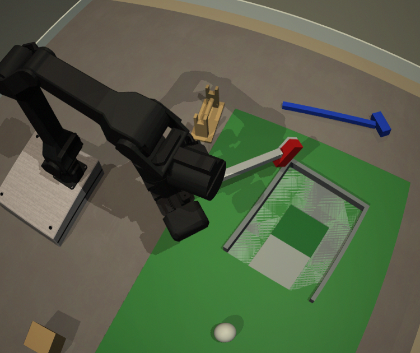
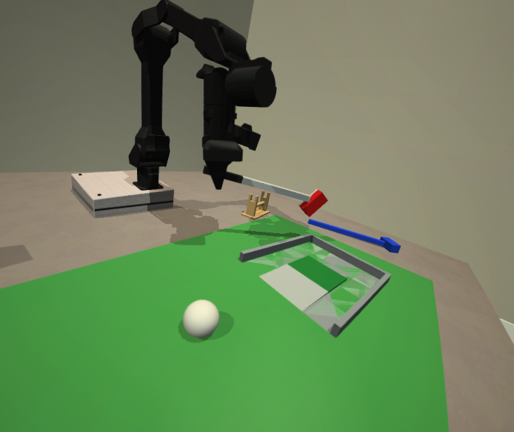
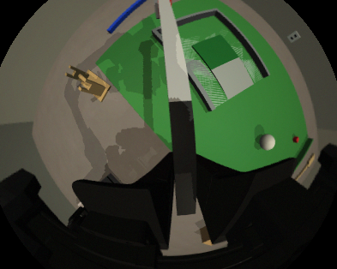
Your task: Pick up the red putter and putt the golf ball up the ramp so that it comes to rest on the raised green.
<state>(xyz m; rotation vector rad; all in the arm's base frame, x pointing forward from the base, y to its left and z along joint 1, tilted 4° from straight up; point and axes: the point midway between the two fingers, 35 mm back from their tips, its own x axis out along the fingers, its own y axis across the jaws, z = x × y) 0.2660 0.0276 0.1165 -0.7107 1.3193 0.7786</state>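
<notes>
Right now my gripper tip is 6 cm short of the red putter, 10 cm to the right of it and 1 cm below it. From my gripper tip the other things lie so: green mat: 21 cm ahead, 3 cm to the right, 12 cm below; then white golf ball: 18 cm ahead, 16 cm to the right, 10 cm below; then wooden stand: 9 cm behind, 26 cm to the left, 9 cm below.
</notes>
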